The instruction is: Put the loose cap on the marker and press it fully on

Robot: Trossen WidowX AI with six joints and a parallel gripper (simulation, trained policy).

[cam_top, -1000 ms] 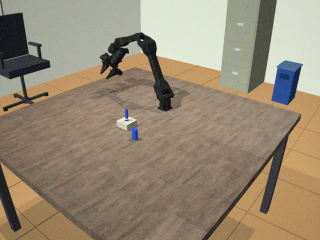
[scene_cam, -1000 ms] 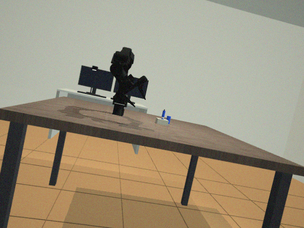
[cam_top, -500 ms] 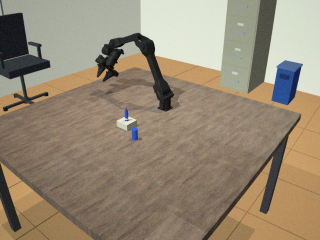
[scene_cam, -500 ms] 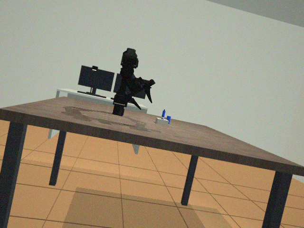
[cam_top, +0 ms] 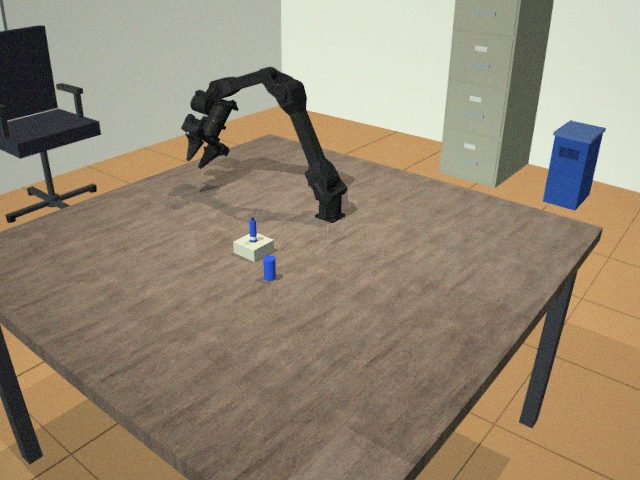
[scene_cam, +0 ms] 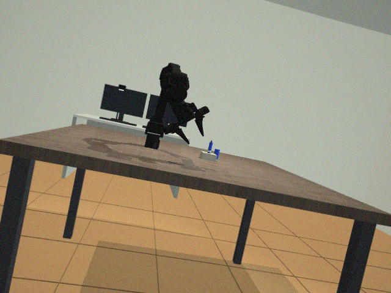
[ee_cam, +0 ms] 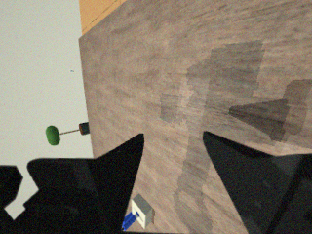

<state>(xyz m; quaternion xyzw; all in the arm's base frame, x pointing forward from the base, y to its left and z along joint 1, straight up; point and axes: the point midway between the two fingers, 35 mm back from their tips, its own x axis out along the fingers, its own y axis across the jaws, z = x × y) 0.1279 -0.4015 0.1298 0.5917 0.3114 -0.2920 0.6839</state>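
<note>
My gripper tip is 21 cm short of the blue cap, 50 cm to the right of it and 8 cm above it. From my gripper tip the other things lie so: white holder block (14 cm ahead, 38 cm to the left, 9 cm below).
</note>
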